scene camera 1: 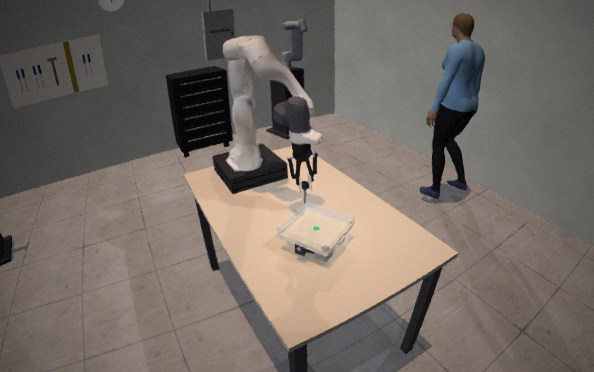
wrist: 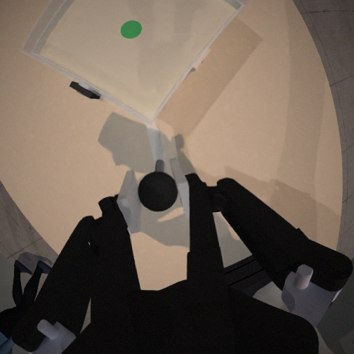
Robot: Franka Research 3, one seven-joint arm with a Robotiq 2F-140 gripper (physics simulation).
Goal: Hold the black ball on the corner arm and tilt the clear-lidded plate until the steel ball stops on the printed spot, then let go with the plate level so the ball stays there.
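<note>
The black ball (scene camera 1: 305,185) (wrist: 158,191) tops a thin post on the arm at the plate's near-robot corner. My gripper (scene camera 1: 304,184) (wrist: 154,176) is shut on the black ball, with a pale fingertip pad on each side of it. The clear-lidded plate (scene camera 1: 295,218) (wrist: 102,95) is tilted, its far corner from the gripper lower. The green printed spot (scene camera 1: 316,228) (wrist: 131,29) is near the plate's middle. The steel ball (scene camera 1: 325,248) looks like a small grey round thing at the low corner, away from the spot; it does not show in the wrist view.
The plate stands on a dark mount (scene camera 1: 300,249) on the wooden table (scene camera 1: 380,280). The robot's black base (scene camera 1: 235,181) is at the table's back left. A black drawer cabinet (scene camera 1: 200,107) stands behind the table. A person (scene camera 1: 462,75) in blue stands on the floor to the right.
</note>
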